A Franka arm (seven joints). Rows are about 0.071 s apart.
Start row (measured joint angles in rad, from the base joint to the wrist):
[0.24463 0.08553 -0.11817 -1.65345 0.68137 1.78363 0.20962]
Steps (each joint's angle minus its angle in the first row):
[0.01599 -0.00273 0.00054 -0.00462 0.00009 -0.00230 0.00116]
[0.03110 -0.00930 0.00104 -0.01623 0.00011 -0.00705 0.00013]
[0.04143 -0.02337 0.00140 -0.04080 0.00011 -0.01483 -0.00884]
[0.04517 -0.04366 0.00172 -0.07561 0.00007 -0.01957 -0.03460]
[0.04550 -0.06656 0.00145 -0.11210 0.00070 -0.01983 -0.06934]
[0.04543 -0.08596 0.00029 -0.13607 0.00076 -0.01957 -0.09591]
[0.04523 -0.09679 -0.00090 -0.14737 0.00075 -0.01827 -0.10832]
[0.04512 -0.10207 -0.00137 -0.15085 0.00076 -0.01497 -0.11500]
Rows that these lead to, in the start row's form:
[0.26062 0.08280 -0.11763 -1.65807 0.68146 1.78133 0.21078]
[0.27573 0.07623 -0.11713 -1.66968 0.68148 1.77658 0.20975]
[0.28606 0.06216 -0.11677 -1.69425 0.68148 1.76880 0.20078]
[0.28980 0.04187 -0.11645 -1.72906 0.68144 1.76406 0.17502]
[0.29013 0.01897 -0.11672 -1.76555 0.68207 1.76380 0.14028]
[0.29006 -0.00043 -0.11788 -1.78952 0.68213 1.76406 0.11371]
[0.28986 -0.01126 -0.11907 -1.80082 0.68212 1.76536 0.10130]
[0.28975 -0.01654 -0.11954 -1.80430 0.68213 1.76866 0.09462]

